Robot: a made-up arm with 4 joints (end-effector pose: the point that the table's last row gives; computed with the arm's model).
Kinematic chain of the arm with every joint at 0, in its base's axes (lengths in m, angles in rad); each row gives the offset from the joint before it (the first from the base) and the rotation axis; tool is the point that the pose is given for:
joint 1: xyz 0 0 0.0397 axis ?
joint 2: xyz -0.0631 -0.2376 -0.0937 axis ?
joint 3: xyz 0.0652 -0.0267 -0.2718 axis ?
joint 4: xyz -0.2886 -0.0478 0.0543 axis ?
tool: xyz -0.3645 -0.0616 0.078
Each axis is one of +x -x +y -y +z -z.
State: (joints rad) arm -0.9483 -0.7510 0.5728 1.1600
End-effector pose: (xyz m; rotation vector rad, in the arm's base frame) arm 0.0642 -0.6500 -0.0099 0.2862 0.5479 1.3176
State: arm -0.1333 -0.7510 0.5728 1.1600
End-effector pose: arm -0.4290 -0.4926 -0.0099 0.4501 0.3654 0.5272
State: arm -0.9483 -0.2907 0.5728 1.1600
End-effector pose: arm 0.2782 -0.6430 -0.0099 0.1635 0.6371 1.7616
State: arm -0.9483 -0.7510 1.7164 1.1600
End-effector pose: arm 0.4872 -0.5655 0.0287 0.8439 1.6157 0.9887
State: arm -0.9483 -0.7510 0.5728 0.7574
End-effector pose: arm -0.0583 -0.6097 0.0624 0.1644 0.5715 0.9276
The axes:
joint 1: -z
joint 2: +z
joint 3: +y
joint 4: +z

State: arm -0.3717 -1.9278 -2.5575 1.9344
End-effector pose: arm -0.3646 -0.3269 -0.4921 -2.5252 0.4451 0.1449
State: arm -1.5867 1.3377 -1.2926 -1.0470
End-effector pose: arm 0.3944 -0.3091 -0.7936 1.3496 0.5945 1.5772
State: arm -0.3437 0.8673 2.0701 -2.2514
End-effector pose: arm -0.1291 0.0599 -0.2951 -2.1055 -0.3407 -0.6294
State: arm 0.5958 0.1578 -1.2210 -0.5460
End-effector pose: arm -0.4089 0.0120 -0.8743 0.0683 -1.2643 -0.8549
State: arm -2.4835 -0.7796 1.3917 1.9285
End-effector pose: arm 0.5626 0.3771 -0.2006 -0.2023 -1.7937 -2.0964
